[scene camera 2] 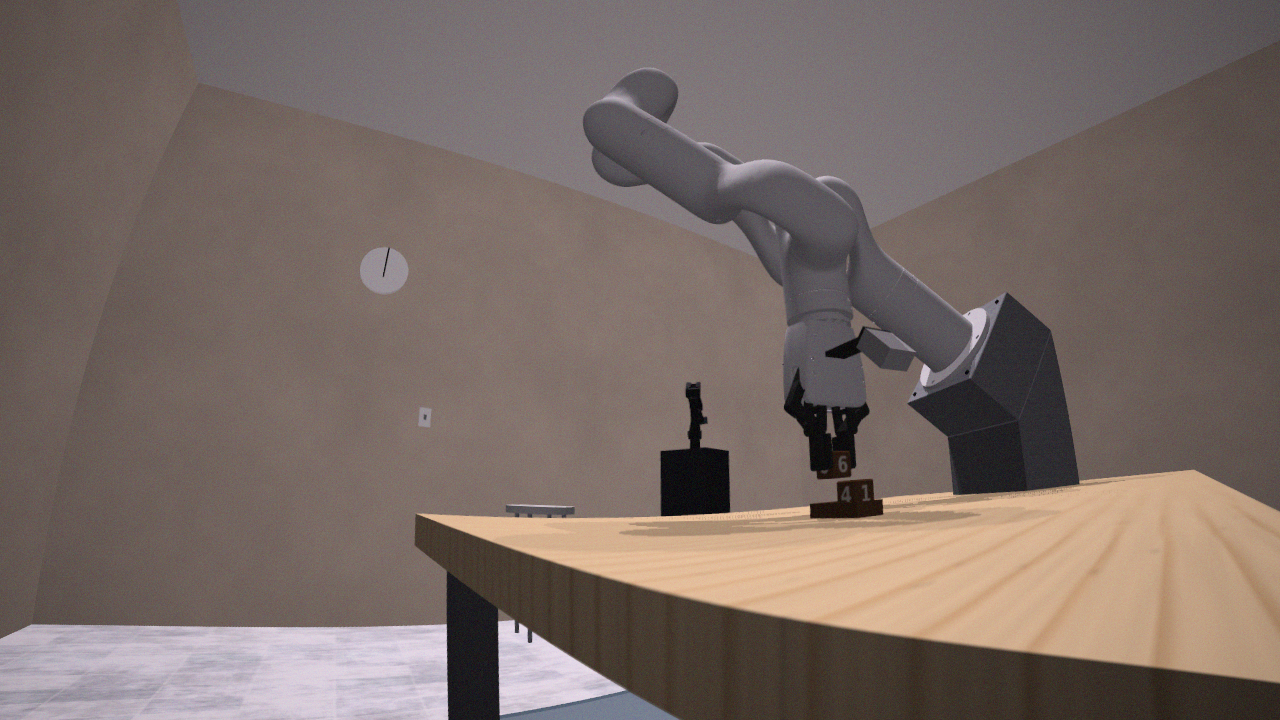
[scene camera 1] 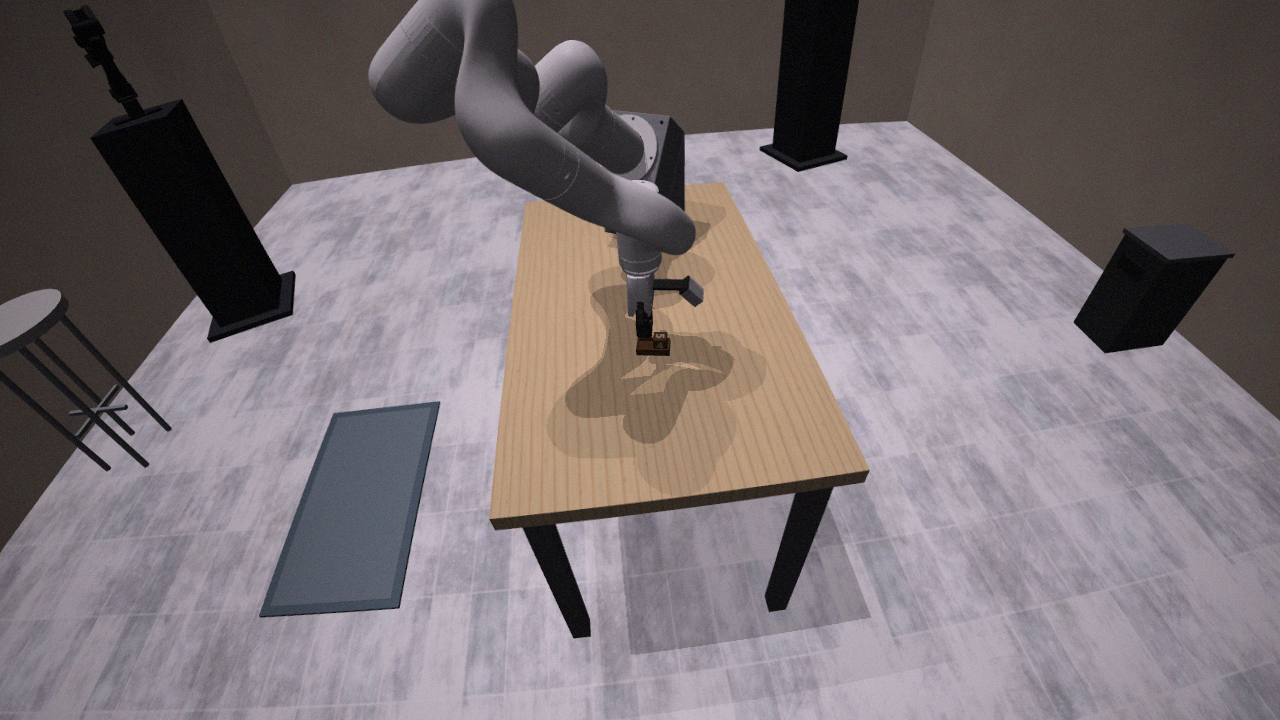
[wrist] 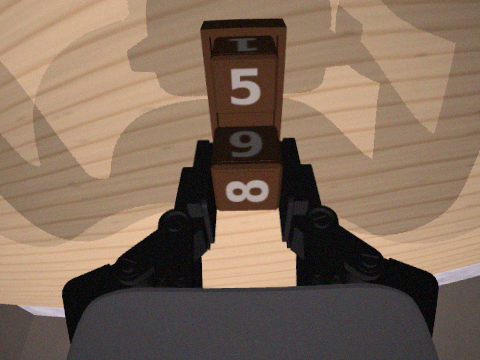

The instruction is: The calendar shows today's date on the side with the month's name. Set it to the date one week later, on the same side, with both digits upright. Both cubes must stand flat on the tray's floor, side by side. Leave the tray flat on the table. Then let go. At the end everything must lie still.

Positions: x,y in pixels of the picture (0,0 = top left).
Labels:
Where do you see a brown tray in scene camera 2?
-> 860,509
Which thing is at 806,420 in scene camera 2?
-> My gripper.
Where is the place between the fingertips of my gripper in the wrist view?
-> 246,161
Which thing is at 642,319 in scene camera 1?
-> My gripper.

